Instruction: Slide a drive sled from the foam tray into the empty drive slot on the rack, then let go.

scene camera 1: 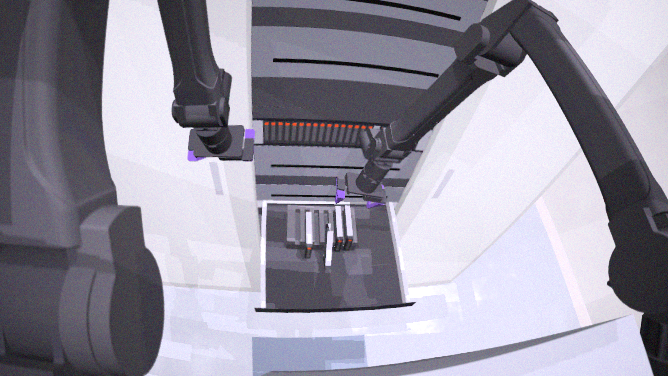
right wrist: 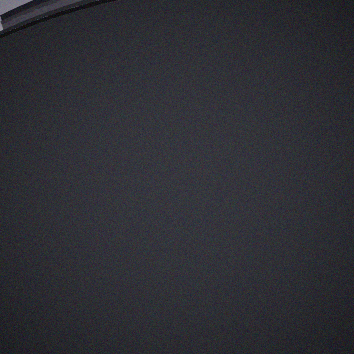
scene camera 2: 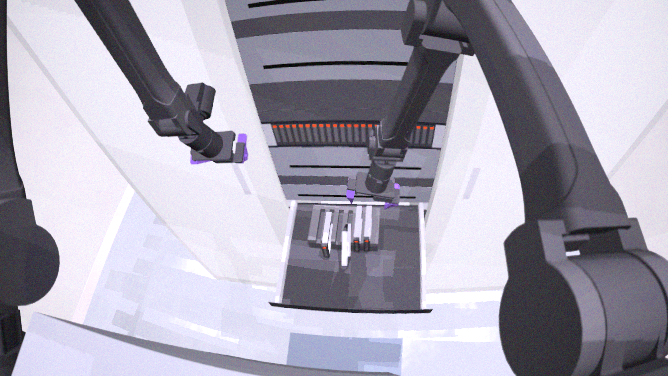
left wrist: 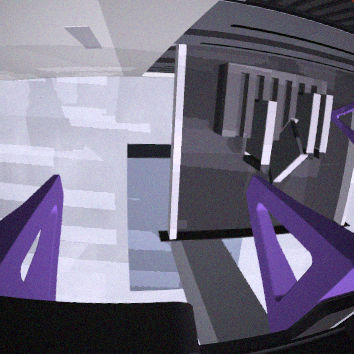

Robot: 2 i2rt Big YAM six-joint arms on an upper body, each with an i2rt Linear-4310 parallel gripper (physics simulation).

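Places are measured from the left arm's base along level axes (x ahead, y left, z up), in metres.
Pixels of known places: left gripper, fingertip midpoint: [scene camera 1: 225, 154] [scene camera 2: 229, 157] [left wrist: 157, 183]; right gripper, fingertip midpoint: [scene camera 1: 351, 204] [scene camera 2: 368, 204] [left wrist: 347, 117].
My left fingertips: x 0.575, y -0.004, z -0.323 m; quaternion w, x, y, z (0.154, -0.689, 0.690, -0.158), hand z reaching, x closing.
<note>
Ahead of a thing's pixels: the offset from my left fingertips to its top centre.
The grey foam tray {dx +0.034, dy -0.257, dz -0.349 m} [scene camera 1: 291, 227] [scene camera 2: 314, 227] [left wrist: 234, 100] lies at the back of the open drawer. One sled {dx -0.018, dy -0.211, dz -0.293 m} [scene camera 1: 308, 227] [scene camera 2: 327, 230] [left wrist: 268, 132] stands in it, and two more stand side by side at its right end. Another sled {dx -0.053, dy -0.269, dz -0.265 m} [scene camera 1: 328, 250] [scene camera 2: 345, 247] [left wrist: 291, 167] sits skewed and tilted, sticking out at the tray's front. My right gripper [scene camera 1: 357, 199] [scene camera 2: 371, 199] is open and empty above the tray's back right. My left gripper [scene camera 1: 220, 150] [scene camera 2: 219, 153] [left wrist: 157, 183] is open and empty, left of the rack opening. The empty drive slot does not show; my right arm covers part of the drive row.
The drive row {dx +0.138, dy -0.204, dz -0.004 m} [scene camera 1: 312, 132] [scene camera 2: 325, 134] with orange tabs runs across the rack above the drawer [scene camera 1: 335, 287] [scene camera 2: 350, 290] [left wrist: 210, 205]. White panels [scene camera 1: 225, 225] [scene camera 2: 450, 240] flank the rack. A dark surface [right wrist: 177, 190] fills most of the right wrist view.
</note>
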